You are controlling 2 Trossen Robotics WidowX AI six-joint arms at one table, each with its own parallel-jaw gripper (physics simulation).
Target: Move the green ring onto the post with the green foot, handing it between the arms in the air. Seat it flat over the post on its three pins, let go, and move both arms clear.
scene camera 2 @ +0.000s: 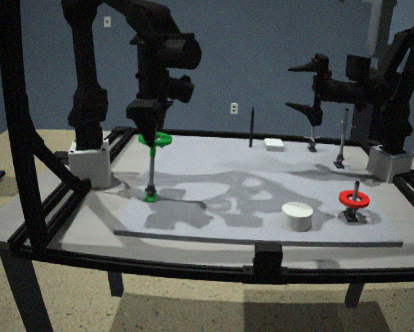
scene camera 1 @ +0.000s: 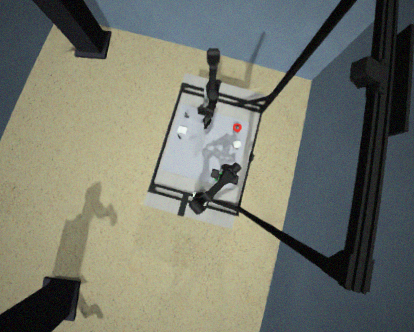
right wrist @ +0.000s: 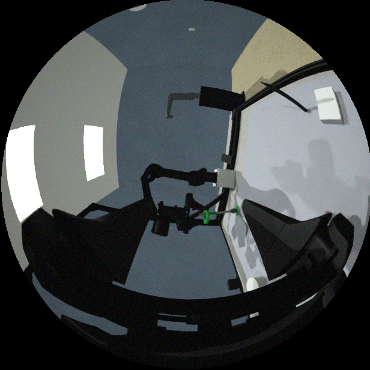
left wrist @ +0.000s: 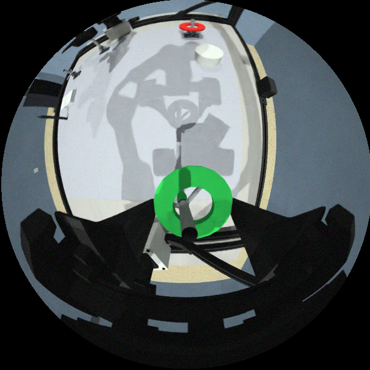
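Where they show: left gripper, between the fingertips: (scene camera 2: 155,140); right gripper, between the fingertips: (scene camera 2: 286,86) (scene camera 1: 204,127); left arm's base, origin of its link: (scene camera 2: 89,145); right arm's base, origin of its link: (scene camera 2: 392,150).
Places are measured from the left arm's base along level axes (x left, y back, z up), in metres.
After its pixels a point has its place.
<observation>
The green ring (scene camera 2: 166,140) {x -0.196, y -0.183, z 0.069 m} (left wrist: 224,201) (right wrist: 205,217) is level around the upper part of the post with the green foot (scene camera 2: 151,174) {x -0.162, y -0.152, z -0.020 m} (left wrist: 186,219) (right wrist: 224,213). In the left wrist view the post passes up through the hole, off-centre, its dark top overlapping the ring's lower edge. A green band of the post shows just below the ring in scene camera 2. My left gripper (scene camera 1: 218,174) {x -0.178, y -0.161, z 0.063 m} (scene camera 2: 152,142) {x -0.178, y -0.161, z 0.063 m} (left wrist: 192,203) is shut on the ring from above. My right gripper (scene camera 1: 206,123) {x -0.047, y -0.510, z 0.153 m} (scene camera 2: 287,86) {x -0.047, y -0.510, z 0.153 m} is open and empty, high and far from the ring. The three pins cannot be made out.
A red ring (scene camera 1: 237,131) {x -0.324, y -0.540, z -0.037 m} (scene camera 2: 343,202) {x -0.333, y -0.540, z -0.039 m} sits on a short post at the right. A white cylinder (scene camera 1: 237,144) {x -0.322, y -0.433, z -0.050 m} (scene camera 2: 297,217) {x -0.346, y -0.422, z -0.052 m} (left wrist: 209,56) stands near it. A white block (scene camera 1: 182,130) {x 0.135, y -0.565, z -0.066 m} (scene camera 2: 273,145) {x 0.107, y -0.556, z -0.065 m}, a dark upright rod (scene camera 2: 251,127) {x 0.155, y -0.494, z -0.018 m} and two grey posts (scene camera 2: 343,140) {x -0.045, y -0.717, z -0.002 m} (scene camera 2: 313,142) {x 0.073, y -0.683, z -0.048 m} stand at the back.
</observation>
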